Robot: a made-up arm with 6 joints. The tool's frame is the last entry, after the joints.
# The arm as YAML. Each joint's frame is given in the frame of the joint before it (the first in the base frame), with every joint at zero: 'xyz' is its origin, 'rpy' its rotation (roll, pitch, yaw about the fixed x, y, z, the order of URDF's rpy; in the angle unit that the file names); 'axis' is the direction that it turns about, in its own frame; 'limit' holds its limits. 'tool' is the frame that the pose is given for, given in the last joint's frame.
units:
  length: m
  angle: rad
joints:
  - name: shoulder
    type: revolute
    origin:
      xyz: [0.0, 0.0, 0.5]
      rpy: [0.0, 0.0, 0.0]
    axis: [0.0, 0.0, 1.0]
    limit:
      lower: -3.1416
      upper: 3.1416
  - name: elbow
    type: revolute
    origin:
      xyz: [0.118, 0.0, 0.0]
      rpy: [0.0, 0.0, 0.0]
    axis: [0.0, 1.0, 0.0]
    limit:
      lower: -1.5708
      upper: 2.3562
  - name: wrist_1
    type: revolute
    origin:
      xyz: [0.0, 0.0, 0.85]
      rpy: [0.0, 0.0, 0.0]
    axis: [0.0, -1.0, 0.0]
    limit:
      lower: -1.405
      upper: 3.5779
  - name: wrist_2
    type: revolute
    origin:
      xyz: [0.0, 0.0, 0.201]
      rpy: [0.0, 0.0, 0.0]
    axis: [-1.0, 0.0, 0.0]
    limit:
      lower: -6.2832
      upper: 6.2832
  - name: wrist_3
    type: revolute
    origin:
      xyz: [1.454, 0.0, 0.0]
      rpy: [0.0, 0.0, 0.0]
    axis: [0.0, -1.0, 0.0]
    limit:
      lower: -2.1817
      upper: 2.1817
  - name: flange
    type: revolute
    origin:
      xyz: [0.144, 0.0, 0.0]
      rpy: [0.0, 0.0, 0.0]
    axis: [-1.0, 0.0, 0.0]
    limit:
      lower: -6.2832
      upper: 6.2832
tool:
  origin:
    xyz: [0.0, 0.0, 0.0]
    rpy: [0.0, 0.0, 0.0]
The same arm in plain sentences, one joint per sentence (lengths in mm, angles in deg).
The arm has six revolute joints in a row. What follows holds with every joint at zero, and every direction is one of the base frame's. The first joint sits 500.0 mm along +z from the base frame's origin and rotates about +z, from -180.00 to 180.00 deg. The second joint sits 118.0 mm along +x from the first joint and rotates about +y, from -90.00 to 135.00 deg. The third joint sits 850.0 mm along +z from the second joint and rotates about -y, from -80.50 to 205.00 deg. The fourth joint sits 201.0 mm along +z from the third joint and rotates about -x, from -360.00 to 360.00 deg. The fifth joint sits 1454.0 mm along +x from the fourth joint and rotates about -y, from -125.00 to 125.00 deg. The sixth joint sits 144.0 mm along +x from the fifth joint and rotates about -x, from -360.00 to 360.00 deg. The tool frame, which is the frame that the pose is given for, sits at the same point as the sixth joint; its axes are parallel to the base frame's.
